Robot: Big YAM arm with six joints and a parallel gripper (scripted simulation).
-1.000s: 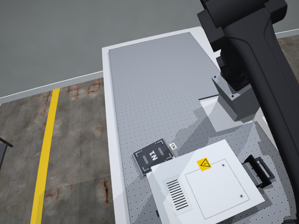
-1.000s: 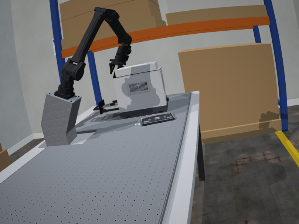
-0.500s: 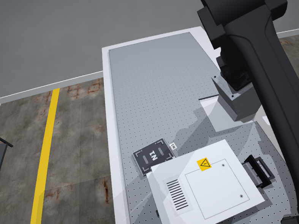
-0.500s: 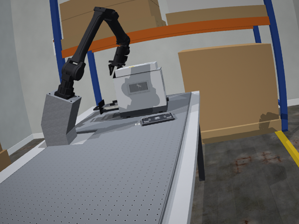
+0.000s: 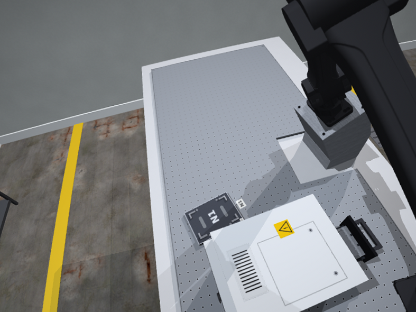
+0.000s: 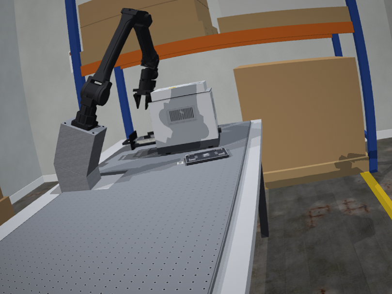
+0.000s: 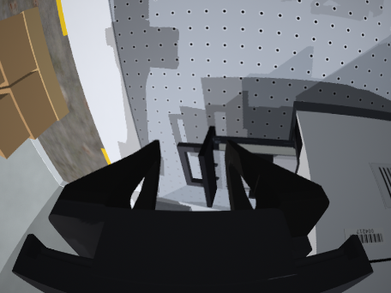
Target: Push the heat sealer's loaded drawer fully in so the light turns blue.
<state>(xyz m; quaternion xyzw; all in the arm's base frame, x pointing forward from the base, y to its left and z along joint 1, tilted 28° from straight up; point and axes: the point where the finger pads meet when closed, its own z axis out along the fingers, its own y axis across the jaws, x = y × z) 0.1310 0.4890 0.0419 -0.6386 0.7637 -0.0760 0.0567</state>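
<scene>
My gripper is now 3 cm short of the black drawer, 15 cm to the left of it and 14 cm above it. From my hand the other things lie so: white tag (20 cm ahead, 40 cm to the right, 21 cm below).
</scene>
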